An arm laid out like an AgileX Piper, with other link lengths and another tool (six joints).
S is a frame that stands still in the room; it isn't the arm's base.
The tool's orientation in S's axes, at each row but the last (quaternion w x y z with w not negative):
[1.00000 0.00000 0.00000 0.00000]
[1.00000 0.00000 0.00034 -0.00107]
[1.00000 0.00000 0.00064 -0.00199]
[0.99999 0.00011 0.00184 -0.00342]
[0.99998 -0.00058 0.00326 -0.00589]
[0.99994 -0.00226 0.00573 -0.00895]
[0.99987 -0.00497 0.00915 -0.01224]
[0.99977 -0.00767 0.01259 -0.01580]
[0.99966 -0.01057 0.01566 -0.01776]
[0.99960 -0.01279 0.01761 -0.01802]
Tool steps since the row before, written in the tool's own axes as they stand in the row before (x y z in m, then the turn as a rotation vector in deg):
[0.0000 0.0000 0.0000 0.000 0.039 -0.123]
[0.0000 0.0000 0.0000 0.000 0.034 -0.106]
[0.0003 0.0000 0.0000 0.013 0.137 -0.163]
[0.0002 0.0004 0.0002 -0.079 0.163 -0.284]
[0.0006 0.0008 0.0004 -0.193 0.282 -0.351]
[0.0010 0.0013 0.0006 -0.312 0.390 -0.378]
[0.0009 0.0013 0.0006 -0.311 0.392 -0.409]
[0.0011 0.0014 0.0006 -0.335 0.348 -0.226]
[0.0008 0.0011 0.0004 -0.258 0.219 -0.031]
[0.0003 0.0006 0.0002 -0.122 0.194 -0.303]
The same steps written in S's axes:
[0.0000 0.0000 0.0000 0.000 0.039 -0.123]
[0.0000 0.0000 0.0000 0.000 0.034 -0.106]
[0.0003 0.0000 0.0000 0.013 0.137 -0.163]
[0.0002 0.0004 0.0002 -0.079 0.164 -0.284]
[0.0006 0.0008 0.0004 -0.192 0.284 -0.350]
[0.0010 0.0013 0.0006 -0.309 0.394 -0.376]
[0.0009 0.0013 0.0006 -0.309 0.396 -0.407]
[0.0012 0.0014 0.0006 -0.330 0.355 -0.223]
[0.0009 0.0011 0.0004 -0.251 0.227 -0.028]
[0.0003 0.0006 0.0002 -0.126 0.191 -0.304]

